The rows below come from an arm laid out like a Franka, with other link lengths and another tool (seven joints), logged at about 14 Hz.
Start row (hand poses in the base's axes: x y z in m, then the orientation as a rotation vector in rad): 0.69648 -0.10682 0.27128 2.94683 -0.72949 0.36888
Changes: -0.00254 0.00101 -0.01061 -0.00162 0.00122 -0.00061; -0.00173 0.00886 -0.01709 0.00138 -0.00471 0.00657; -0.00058 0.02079 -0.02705 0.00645 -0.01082 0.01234; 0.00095 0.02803 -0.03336 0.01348 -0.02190 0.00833; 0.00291 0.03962 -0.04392 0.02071 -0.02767 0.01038; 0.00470 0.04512 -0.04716 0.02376 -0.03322 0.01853; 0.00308 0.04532 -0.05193 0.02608 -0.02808 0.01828; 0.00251 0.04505 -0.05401 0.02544 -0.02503 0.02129; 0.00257 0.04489 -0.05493 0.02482 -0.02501 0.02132; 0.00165 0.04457 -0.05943 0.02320 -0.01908 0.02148; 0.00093 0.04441 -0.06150 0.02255 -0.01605 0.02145; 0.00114 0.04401 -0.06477 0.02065 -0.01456 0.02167; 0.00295 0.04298 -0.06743 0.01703 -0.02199 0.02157
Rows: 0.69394 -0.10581 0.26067 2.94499 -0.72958 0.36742; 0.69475 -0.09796 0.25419 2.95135 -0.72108 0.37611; 0.69590 -0.08603 0.24423 2.95896 -0.71542 0.38445; 0.69743 -0.07879 0.23792 2.96389 -0.72531 0.39908; 0.69939 -0.06720 0.22736 2.97171 -0.72586 0.40616; 0.70118 -0.06170 0.22412 2.97846 -0.71577 0.41445; 0.69956 -0.06150 0.21935 2.98046 -0.71648 0.40607; 0.69899 -0.06177 0.21727 2.98122 -0.71148 0.40184; 0.69905 -0.06193 0.21635 2.98065 -0.71118 0.40196; 0.69813 -0.06225 0.21185 2.97909 -0.70964 0.39340; 0.69741 -0.06241 0.20978 2.97840 -0.70908 0.38898; 0.69762 -0.06281 0.20651 2.97669 -0.70784 0.38722; 0.69943 -0.06384 0.20385 2.97340 -0.70741 0.39936
